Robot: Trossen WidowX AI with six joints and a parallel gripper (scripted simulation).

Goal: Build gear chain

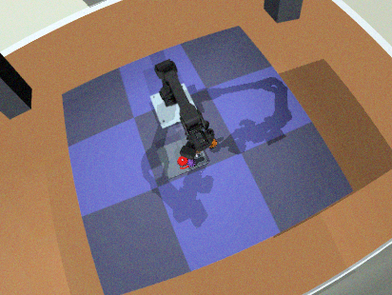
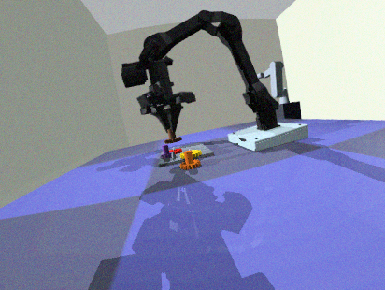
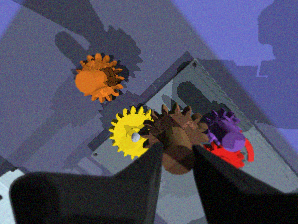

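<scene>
The purple gear lies 30 mm ahead of my gripper tip, 50 mm to the right of it and 60 mm below it. From my gripper tip the other things lie so: red gear: 10 mm ahead, 80 mm to the right, 70 mm below; yellow gear: 50 mm behind, 10 mm to the left, 70 mm below; brown gear: 10 mm below.
</scene>
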